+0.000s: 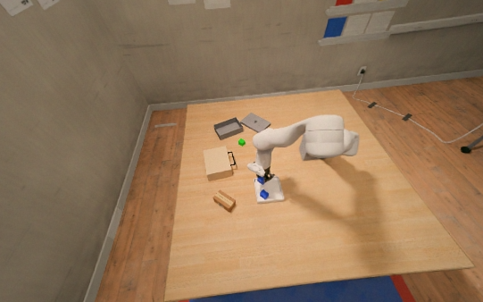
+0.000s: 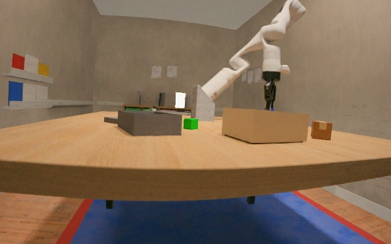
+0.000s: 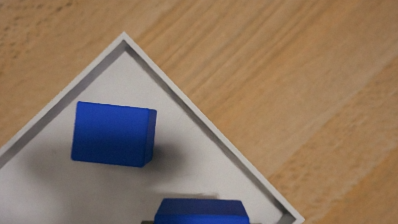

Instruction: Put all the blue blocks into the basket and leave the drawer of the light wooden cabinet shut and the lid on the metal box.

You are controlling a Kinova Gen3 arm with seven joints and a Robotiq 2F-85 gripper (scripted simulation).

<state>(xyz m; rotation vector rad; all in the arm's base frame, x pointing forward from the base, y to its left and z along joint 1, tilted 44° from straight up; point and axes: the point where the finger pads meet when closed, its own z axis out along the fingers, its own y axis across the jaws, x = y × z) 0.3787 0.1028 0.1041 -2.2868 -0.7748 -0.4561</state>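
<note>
Right now my hand is 8 cm above the white basket, 4 cm to the right of it and 3 cm past it. Round my hand: brown cardboard box 22 cm ahead, 6 cm to the left, 6 cm below; then red block 20 cm ahead, 8 cm to the left, 8 cm below; then drawer 21 cm ahead, 19 cm to the right, 6 cm below.
</note>
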